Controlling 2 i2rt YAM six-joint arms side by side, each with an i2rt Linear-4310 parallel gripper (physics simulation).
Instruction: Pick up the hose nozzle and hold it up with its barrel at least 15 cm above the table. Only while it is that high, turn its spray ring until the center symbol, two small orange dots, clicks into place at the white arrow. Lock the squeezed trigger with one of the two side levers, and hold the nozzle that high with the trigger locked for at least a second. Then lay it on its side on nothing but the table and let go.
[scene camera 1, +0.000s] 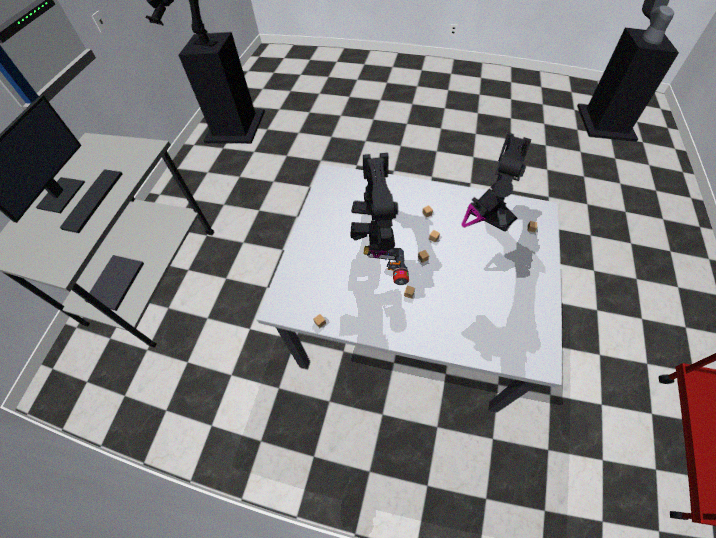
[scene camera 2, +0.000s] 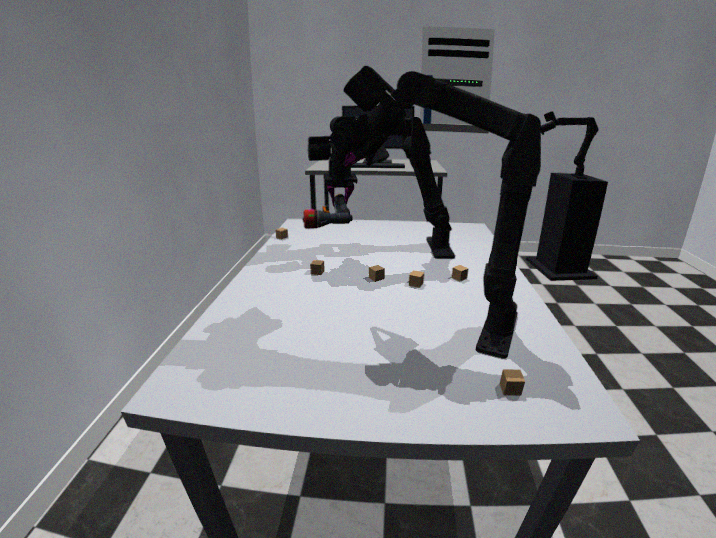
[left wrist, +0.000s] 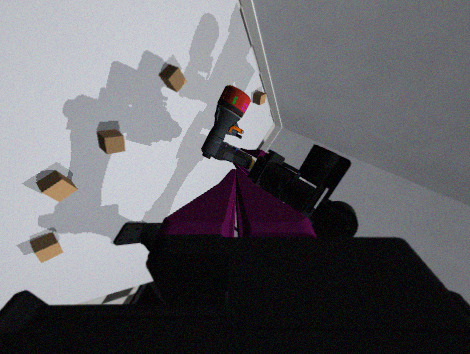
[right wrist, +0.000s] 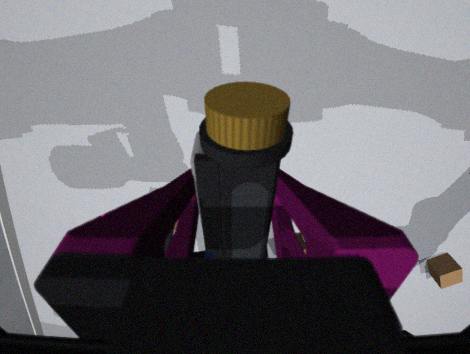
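Seen in the pictures: left gripper, fingertip midpoint: (scene camera 1: 462, 226) (scene camera 2: 347, 165) (left wrist: 235, 176); right gripper, fingertip midpoint: (scene camera 1: 375, 253) (scene camera 2: 339, 205) (left wrist: 237, 155) (right wrist: 234, 177); left arm's base at its link origin: (scene camera 1: 489, 217) (scene camera 2: 498, 331); right arm's base at its link origin: (scene camera 2: 439, 248) (left wrist: 147, 231).
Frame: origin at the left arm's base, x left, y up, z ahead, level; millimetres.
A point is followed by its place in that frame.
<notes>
The dark grey hose nozzle (scene camera 1: 396, 256) @(x -172, y 174, z 534 mm) (scene camera 2: 332, 217) @(x -140, y 165, z 532 mm) (left wrist: 216, 138) @(x -150, y 169, z 520 mm) (right wrist: 237, 205) @(x -242, y 194, z 564 mm) hangs above the table, its barrel roughly level in scene camera 2. Its red spray ring (scene camera 1: 400, 276) @(x -106, y 188, z 605 mm) (scene camera 2: 310, 218) @(x -89, y 169, z 576 mm) (left wrist: 235, 101) @(x -96, y 179, z 576 mm) shows green and magenta marks in the left wrist view; the two orange dots and the white arrow cannot be made out. An orange part (left wrist: 235, 130) @(x -167, y 171, z 574 mm) shows by the trigger; its lock state is unclear. My right gripper (right wrist: 234, 177) @(x -243, y 174, z 568 mm) is shut on the handle, below the brass-coloured end cap (right wrist: 247, 117) @(x -278, y 205, z 588 mm). My left gripper (scene camera 1: 464, 223) @(x 1, y 346, z 397 mm) (left wrist: 235, 176) @(x 1, y 346, z 397 mm) is shut and empty, apart from the nozzle.
Several wooden cubes lie on the white table (scene camera 1: 300, 277) @(x -499, y 0, z 761 mm) (scene camera 2: 324, 416) @(x 400, y 0, z 222 mm). One cube (scene camera 1: 409, 292) @(x -79, y 34, z 567 mm) (scene camera 2: 317, 267) @(x -70, y 25, z 547 mm) (left wrist: 173, 77) @(x -75, y 34, z 549 mm) lies near the nozzle, another (scene camera 1: 319, 320) @(x -292, y 34, z 873 mm) (scene camera 2: 281, 233) @(x -280, y 24, z 857 mm) near a table corner, and another (scene camera 1: 532, 226) @(x 191, y 33, z -40 mm) (scene camera 2: 512, 382) @(x 209, y 31, z -55 mm) beside the left arm's base.
</notes>
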